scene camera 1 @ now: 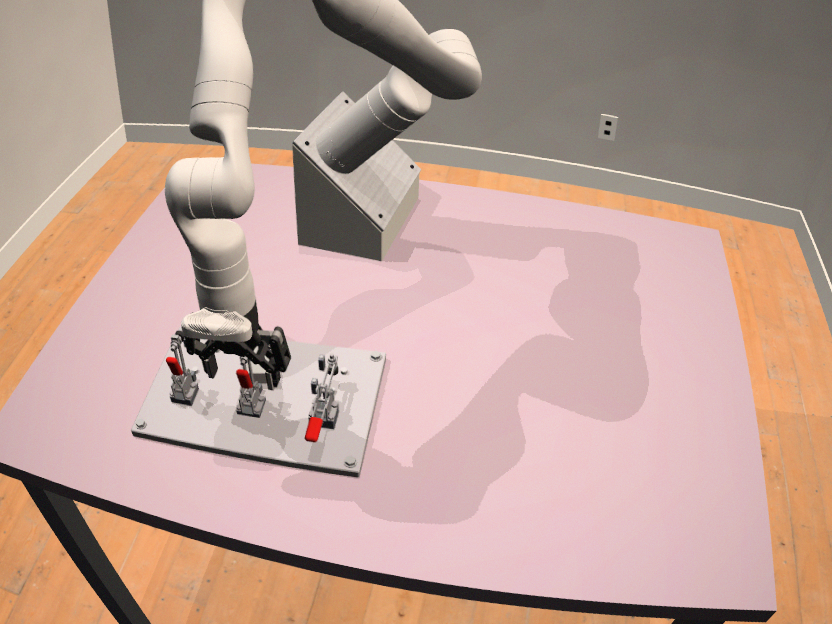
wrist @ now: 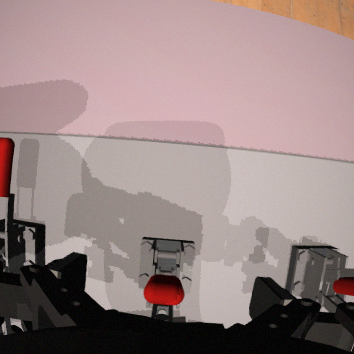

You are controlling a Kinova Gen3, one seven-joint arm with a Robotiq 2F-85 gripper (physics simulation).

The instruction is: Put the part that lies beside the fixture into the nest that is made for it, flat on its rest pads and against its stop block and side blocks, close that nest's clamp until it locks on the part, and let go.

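Places are measured from the arm's base along level axes (x ahead, y left, z up), in centimetres.
Pixels of known places: gripper, fingertip midpoint: (scene camera 1: 242, 380) (wrist: 168, 286); arm's base, link origin: (scene camera 1: 336, 152).
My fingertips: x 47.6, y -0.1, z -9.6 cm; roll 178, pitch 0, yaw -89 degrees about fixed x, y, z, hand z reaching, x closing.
For each thing: its top centre in the pictures, then the offset to it from my fingertips. Level surfaces: height alone.
- middle clamp's red handle, top centre: (wrist: 163, 297) (scene camera 1: 241, 370) dx +0.2, dy +0.3, dz +2.2 cm
- fixture plate, top centre: (wrist: 162, 302) (scene camera 1: 257, 391) dx -3.8, dy +0.0, dz -6.3 cm
- pink table, surface height: dz -7.8 cm
My gripper (scene camera 1: 240, 373) (wrist: 168, 286) is open and empty, its fingers spread on both sides of the middle clamp's red handle (scene camera 1: 243, 378) (wrist: 164, 290), low over the fixture plate (scene camera 1: 295, 446) (wrist: 280, 180). That handle stands up. The clamp with the red handle at the scene view's left (scene camera 1: 174, 366) (wrist: 345, 286) also has its handle raised. The clamp with the red handle at the scene view's right (scene camera 1: 313, 429) (wrist: 5, 167) has its handle down toward the front, its arm over its nest. The part does not show in either view; the gripper hides the middle nest.
Grey blocks (scene camera 1: 313, 385) stand by the right-hand clamp. Bolts (scene camera 1: 350, 461) sit at the plate's corners. The plate lies on the pink table (scene camera 1: 604, 483) (wrist: 165, 60). The robot's base (scene camera 1: 339, 214) stands behind it. Arm shadows cross plate and table.
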